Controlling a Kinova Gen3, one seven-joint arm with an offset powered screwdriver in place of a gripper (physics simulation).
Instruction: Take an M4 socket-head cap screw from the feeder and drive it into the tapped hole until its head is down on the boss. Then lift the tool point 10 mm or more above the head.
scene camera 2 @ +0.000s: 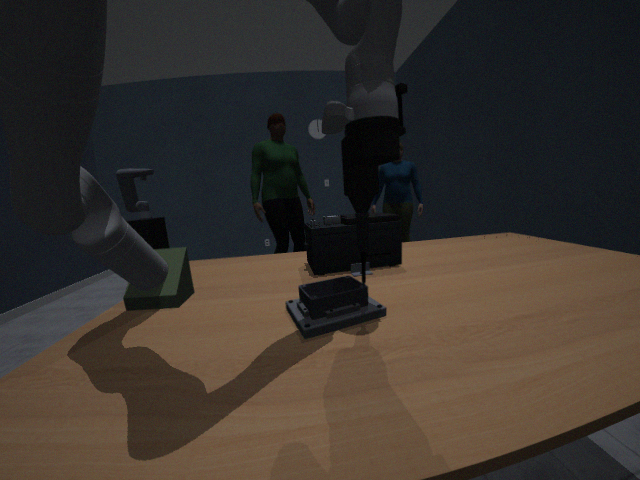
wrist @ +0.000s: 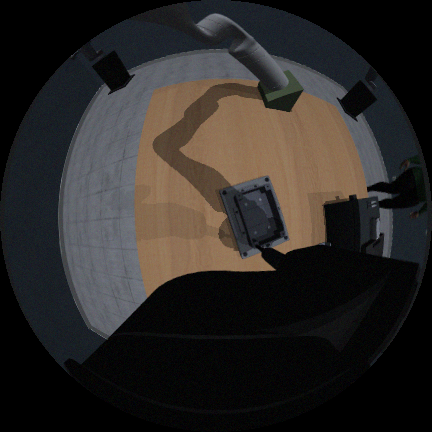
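Observation:
My gripper, a black powered screwdriver (scene camera 2: 363, 282) (wrist: 256, 245), points straight down. Its thin tip is at the back right corner of the black open-topped housing (scene camera 2: 330, 304) (wrist: 259, 216) in scene camera 2, and at the housing's lower corner in the wrist view. Whether the tip touches anything is hidden. The housing sits on a grey base plate (scene camera 2: 375, 306) (wrist: 230, 214) with holes at its corners. The tapped hole, its boss and any screw at the tip are too small and dark to tell. The black box-shaped feeder (scene camera 2: 330, 250) (wrist: 342, 225) stands behind the housing.
A small light bracket (scene camera 2: 361, 270) stands in front of the feeder. The arm's green base block (scene camera 2: 178, 279) (wrist: 285, 97) is at the table's left in scene camera 2. Two people (scene camera 2: 279, 170) (scene camera 2: 398, 180) stand beyond the wooden table (scene camera 2: 491, 320) (wrist: 310, 150).

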